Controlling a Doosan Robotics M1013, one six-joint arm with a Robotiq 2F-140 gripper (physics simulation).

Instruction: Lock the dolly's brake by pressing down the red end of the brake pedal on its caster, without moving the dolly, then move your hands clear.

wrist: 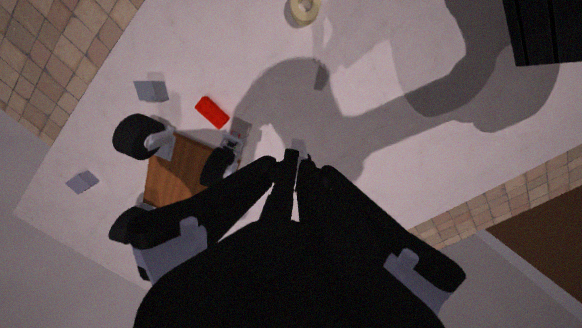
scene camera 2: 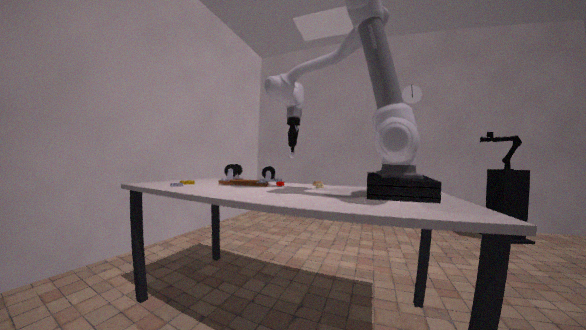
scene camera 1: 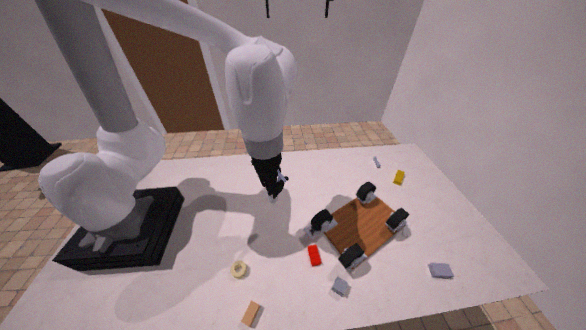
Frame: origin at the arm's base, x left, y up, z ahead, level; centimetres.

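Where they show: gripper, fingertip midpoint: [wrist: 296, 149] [scene camera 2: 291, 158] [scene camera 1: 274, 201]; arm's base at its link origin: [scene camera 2: 397, 175] [scene camera 1: 121, 220].
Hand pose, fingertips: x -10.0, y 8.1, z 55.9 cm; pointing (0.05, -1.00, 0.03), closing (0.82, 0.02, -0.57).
Each offset is from my fingertips to the centre of the thing.
The dolly's brown board [scene camera 1: 362, 226] [scene camera 2: 243, 183] [wrist: 172, 172] lies upside down on the table, with its casters and black wheels pointing up. The caster wheel @[dz +16.1, dx -5.7, dy -9.3 cm] [scene camera 1: 322, 220] [wrist: 217, 166] nearest my gripper has grey metal parts beside it. A faint reddish spot shows by them in the wrist view, but the pedal's red end and its position cannot be made out clearly. My gripper [scene camera 1: 273, 198] [scene camera 2: 292, 154] [wrist: 296, 149] is shut and empty. It hangs above the table, to the left of the dolly in scene camera 1, apart from it. Its fingers hide part of the dolly in the wrist view.
A red brick @[dz +10.9, dx -14.4, dy -16.6 cm] [scene camera 1: 314, 255] [scene camera 2: 280, 183] [wrist: 212, 112] lies beside the dolly. Grey-blue blocks @[dz +15.6, dx -25.7, dy -16.0 cm] [scene camera 1: 341, 286] @[dz +51.4, dx -30.2, dy -16.5 cm] [scene camera 1: 441, 270], a yellow block @[dz +65.2, dx +11.2, dy -16.7 cm] [scene camera 1: 399, 177], a tan block @[dz -12.4, dx -26.1, dy -16.4 cm] [scene camera 1: 251, 314] and a pale ring @[dz -15.4, dx -13.1, dy -16.5 cm] [scene camera 1: 234, 272] lie around. The robot's black base [scene camera 2: 404, 188] stands on the table.
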